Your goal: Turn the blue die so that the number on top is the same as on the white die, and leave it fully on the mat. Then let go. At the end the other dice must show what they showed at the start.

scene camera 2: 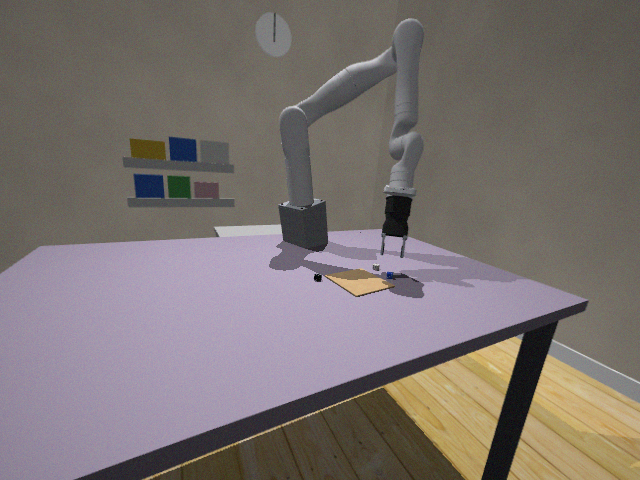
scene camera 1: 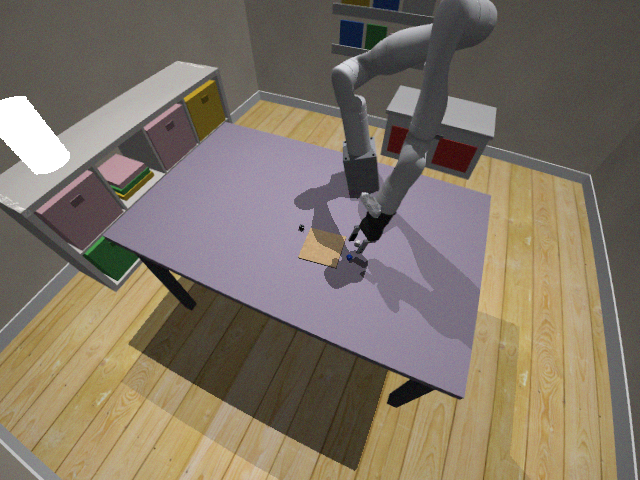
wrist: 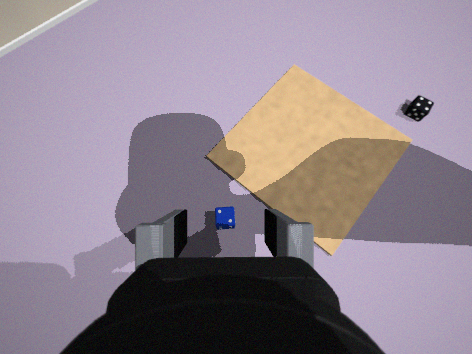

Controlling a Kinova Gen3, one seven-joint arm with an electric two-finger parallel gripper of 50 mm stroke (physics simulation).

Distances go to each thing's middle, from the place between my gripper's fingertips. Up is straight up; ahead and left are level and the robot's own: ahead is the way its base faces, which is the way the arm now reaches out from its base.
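Labels:
The tan mat (scene camera 1: pixel 322 247) is 110 mm to the right of my hand, 10 mm behind it and 60 mm below it.

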